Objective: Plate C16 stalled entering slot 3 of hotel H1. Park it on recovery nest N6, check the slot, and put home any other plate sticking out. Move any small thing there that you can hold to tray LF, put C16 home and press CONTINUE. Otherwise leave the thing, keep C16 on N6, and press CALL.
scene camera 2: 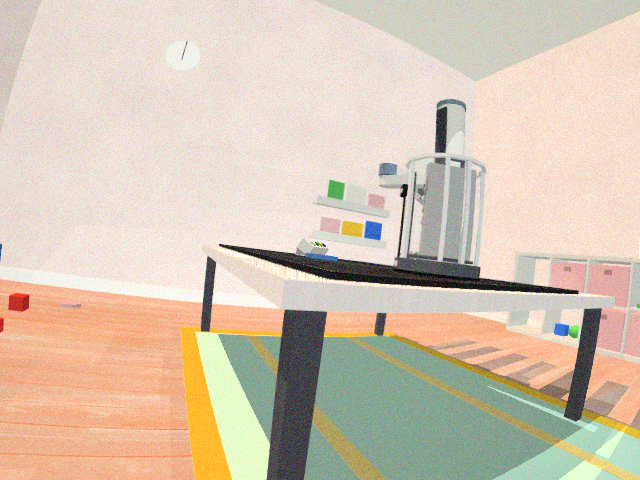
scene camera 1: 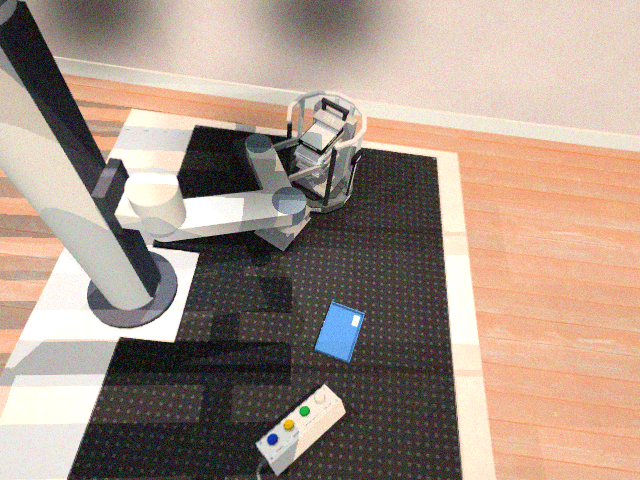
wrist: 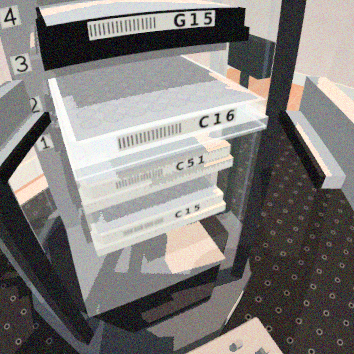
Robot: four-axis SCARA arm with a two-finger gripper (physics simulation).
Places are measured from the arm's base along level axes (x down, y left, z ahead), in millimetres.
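Pixels of known places: gripper, fingertip midpoint: point(scene camera 1: 308, 153) point(wrist: 161, 94); arm's base, origin of the base link: point(scene camera 1: 134, 289).
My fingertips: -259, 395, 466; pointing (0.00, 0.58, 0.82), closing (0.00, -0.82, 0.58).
For each thing: its middle in the pictures, then the offset to it from my fingertips, as dx, dy, dz.
- Hotel H1, body centre: point(wrist: 123, 143) point(scene camera 2: 441, 216) point(scene camera 1: 322, 153) +76, +79, +44
- C15, body centre: point(wrist: 130, 166) point(scene camera 1: 317, 158) +81, +58, +30
- Black-edged G15, body centre: point(wrist: 113, 14) point(scene camera 1: 321, 135) -25, +57, +30
- pale block, body centre: point(scene camera 1: 283, 219) +212, -109, -58
- blue tray, body centre: point(scene camera 1: 340, 331) point(scene camera 2: 320, 256) +238, -459, +158
- button box, body centre: point(scene camera 1: 302, 427) point(scene camera 2: 313, 248) +205, -733, +75
- dark post, body centre: point(wrist: 263, 165) point(scene camera 2: 410, 214) point(scene camera 1: 329, 178) +70, -27, +75
Hotel H1 point(scene camera 2: 447, 211) stands at the mat's back. In the wrist view, clear plate C16 point(wrist: 150, 131) sticks out farther than plates C51 point(wrist: 190, 164) and C15 point(wrist: 187, 211) below it. Black-edged G15 point(wrist: 145, 25) is above C16. My gripper point(scene camera 1: 309, 153) point(wrist: 161, 94) is open, a finger on each side of C16, with gaps between. A pale block point(scene camera 1: 283, 237) point(wrist: 240, 340), partly hidden under the arm in scene camera 1, may be nest N6; no label is readable. The blue tray point(scene camera 1: 339, 331) point(scene camera 2: 321, 256), apparently LF, lies mid-mat. No small thing is discernible in the slots.
The button box point(scene camera 1: 302, 428) point(scene camera 2: 312, 246) with blue, yellow, green and white buttons stands near the front; its lettering is unreadable. Guard bars point(scene camera 2: 482, 211) surround the hotel, and a dark post point(wrist: 286, 55) stands close to the right finger. The arm's column point(scene camera 1: 82, 206) is at the left.
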